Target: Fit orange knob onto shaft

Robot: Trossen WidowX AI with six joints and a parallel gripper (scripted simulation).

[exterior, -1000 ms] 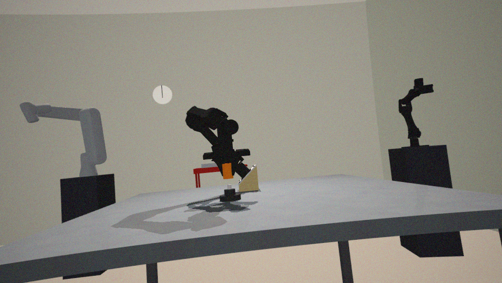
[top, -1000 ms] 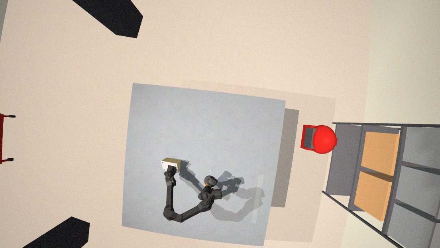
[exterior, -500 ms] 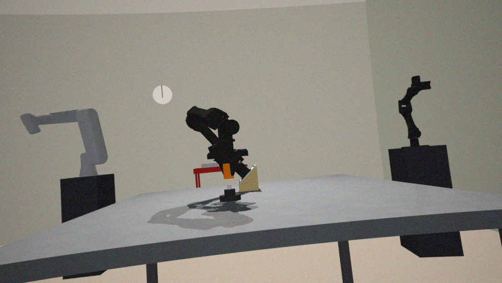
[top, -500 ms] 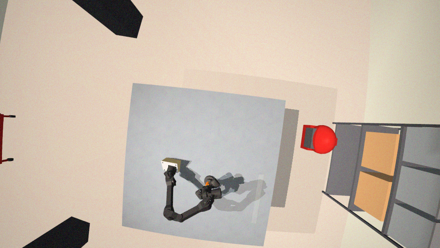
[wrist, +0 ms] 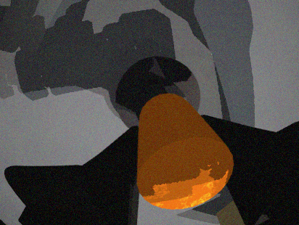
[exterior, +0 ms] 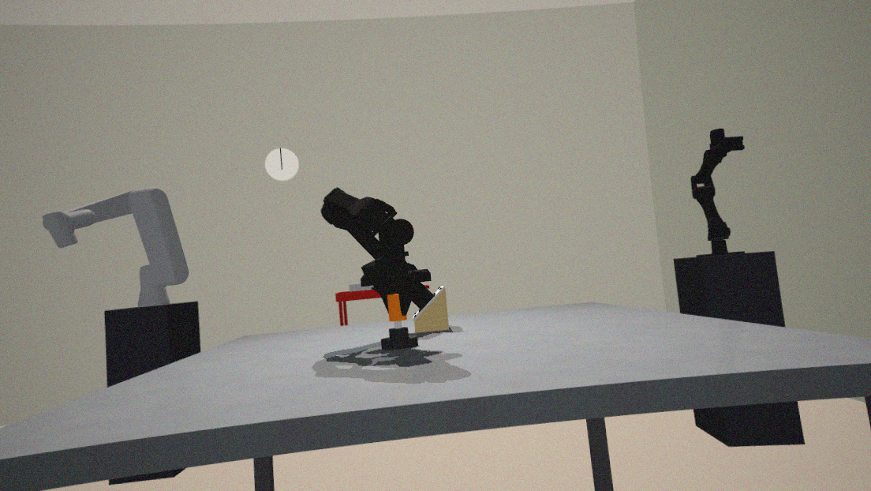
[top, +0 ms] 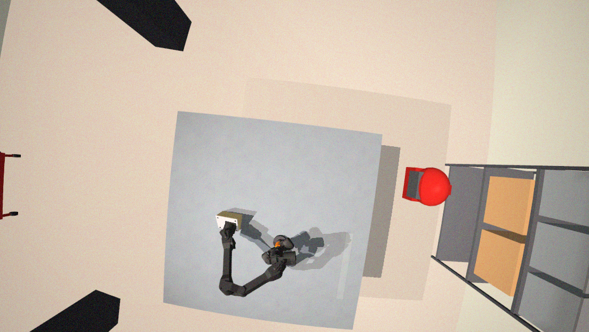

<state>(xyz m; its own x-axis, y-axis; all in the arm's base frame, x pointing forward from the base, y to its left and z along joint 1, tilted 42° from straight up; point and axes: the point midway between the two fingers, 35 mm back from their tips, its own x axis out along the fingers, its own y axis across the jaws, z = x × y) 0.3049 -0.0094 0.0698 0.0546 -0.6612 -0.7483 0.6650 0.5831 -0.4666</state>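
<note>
Right now my gripper tip is 30 mm below the orange knob. The rest, counted from my gripper tip: round black pedestal (40 mm below).
</note>
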